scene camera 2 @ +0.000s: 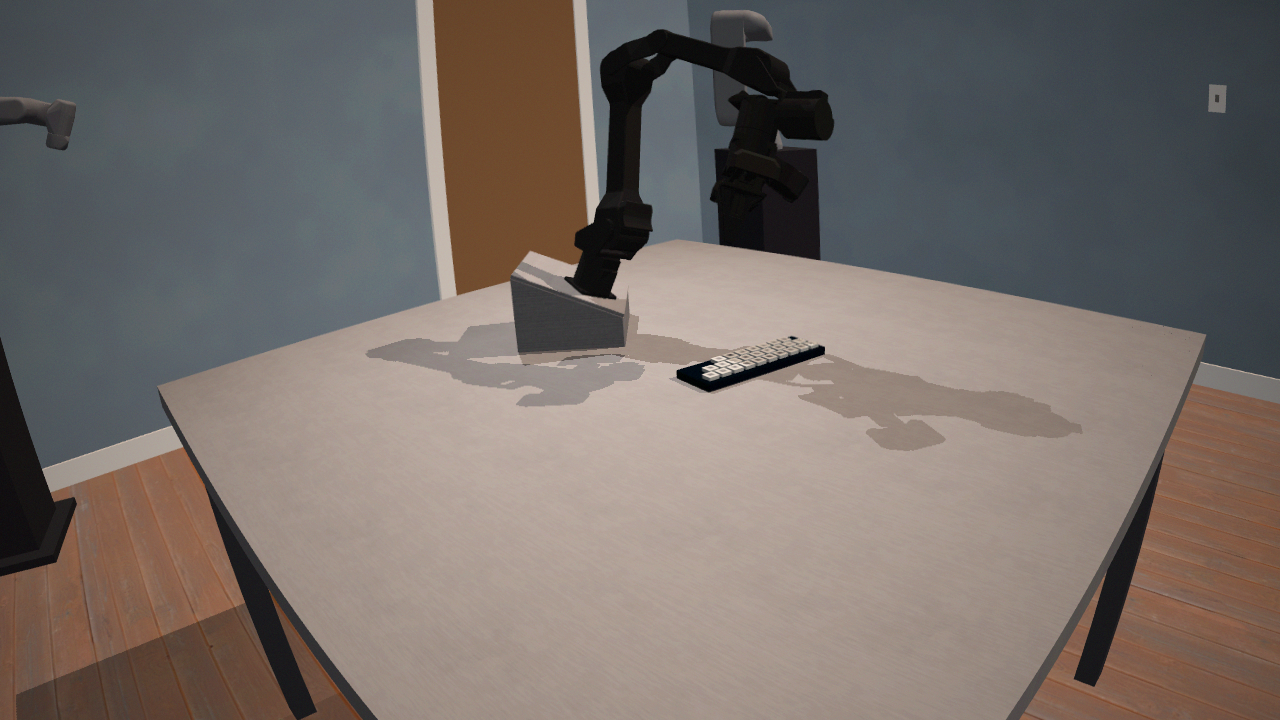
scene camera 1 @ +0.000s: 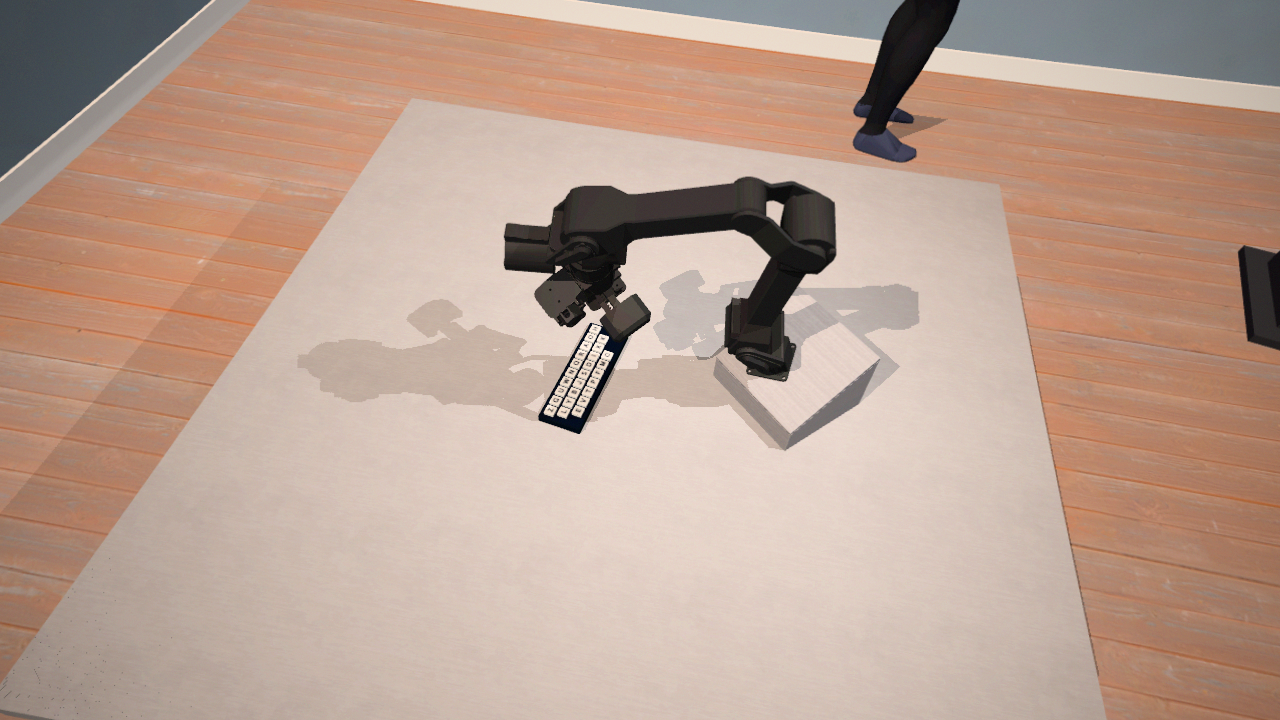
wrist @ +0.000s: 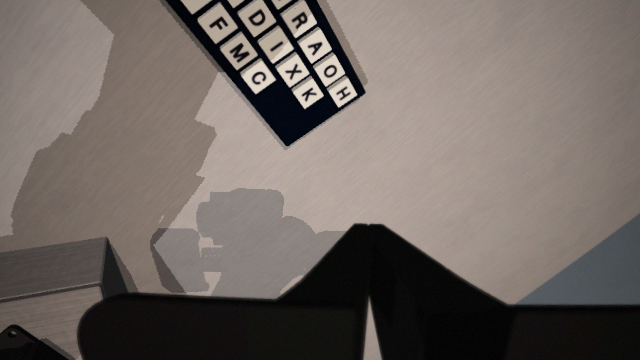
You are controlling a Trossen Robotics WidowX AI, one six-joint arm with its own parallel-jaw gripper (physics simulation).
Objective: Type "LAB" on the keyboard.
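Frame: origin at the arm's base, x ahead, y left, z up, level; centimetres.
Seen in the pictures: gripper, fingertip midpoint: (scene camera 2: 728, 242) (scene camera 1: 598, 292) (wrist: 367, 238); arm's base, origin of the base link: (scene camera 2: 589, 289) (scene camera 1: 771, 359).
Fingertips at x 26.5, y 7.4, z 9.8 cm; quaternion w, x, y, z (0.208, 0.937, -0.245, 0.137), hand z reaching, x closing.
Offsets run from my fingertips to a thing's top centre. Level surfaces: height alone.
A small dark blue keyboard @(dx +0.8, dy +3.1, dz -15.6 cm) (scene camera 1: 606, 368) (scene camera 2: 694, 375) (wrist: 294, 125) with cream letter keys lies on the table. In scene camera 1, the L key @(dx +0.3, dy +11.7, dz -15.6 cm) (scene camera 1: 563, 412) is at the near end of the middle row, with the B key @(dx +0.5, dy +7.7, dz -15.6 cm) (scene camera 1: 573, 392) two keys further along. The A key @(dx +3.0, dy -1.8, dz -15.6 cm) (scene camera 1: 586, 344) (wrist: 316, 47) is in the left row in that view, near the far end beside O and H. The L and B keys do not show in the wrist view. My gripper (scene camera 2: 737, 211) (wrist: 367, 238) is shut and empty, above the table beyond the keyboard's H and K end. In scene camera 1, its fingertips are hard to make out.
My arm stands on a sloped grey block (scene camera 1: 805, 394) (scene camera 2: 569, 320) (wrist: 55, 265) beside the keyboard. The arm's shadows cross the table @(dz -17.2 cm) (scene camera 1: 537, 555) (scene camera 2: 626, 501). A person's legs (scene camera 1: 899, 67) show beyond the far table edge.
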